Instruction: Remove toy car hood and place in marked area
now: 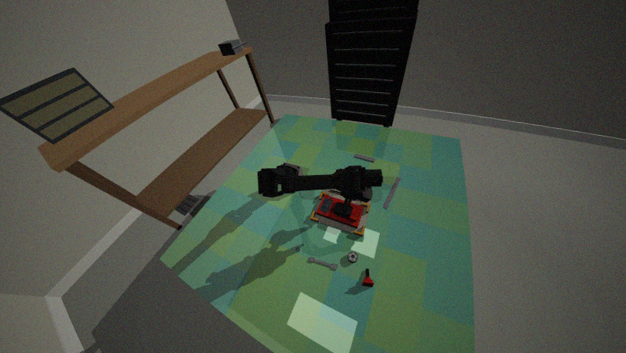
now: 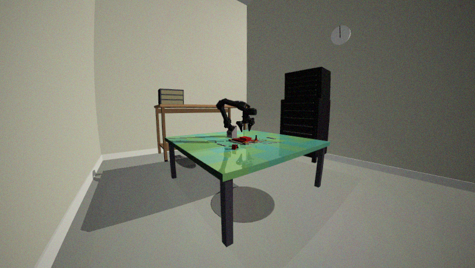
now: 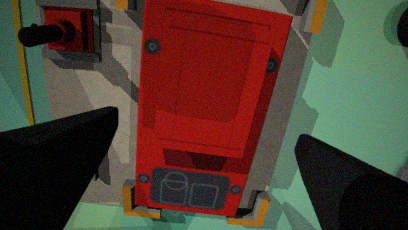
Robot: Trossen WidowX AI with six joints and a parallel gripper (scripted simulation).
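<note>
The red hood is 60 mm below my gripper tip.
</note>
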